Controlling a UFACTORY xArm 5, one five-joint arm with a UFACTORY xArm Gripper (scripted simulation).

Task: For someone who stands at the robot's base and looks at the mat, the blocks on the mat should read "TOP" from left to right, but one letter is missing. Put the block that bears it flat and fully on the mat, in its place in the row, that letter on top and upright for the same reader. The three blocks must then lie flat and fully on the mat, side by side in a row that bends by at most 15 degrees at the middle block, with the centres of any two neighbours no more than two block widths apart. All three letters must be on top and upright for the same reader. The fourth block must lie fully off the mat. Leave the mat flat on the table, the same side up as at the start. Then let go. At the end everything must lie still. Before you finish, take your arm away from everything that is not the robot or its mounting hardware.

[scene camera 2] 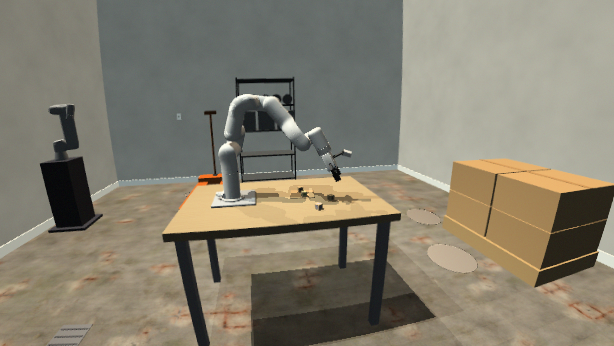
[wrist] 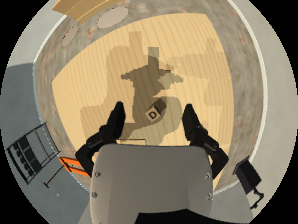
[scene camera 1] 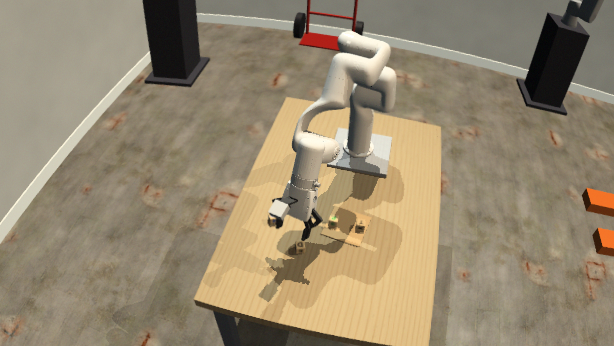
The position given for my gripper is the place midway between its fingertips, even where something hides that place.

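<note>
What I see is my gripper (scene camera 1: 291, 233), and my gripper is there to be seen in the wrist view (wrist: 154, 109) too.
</note>
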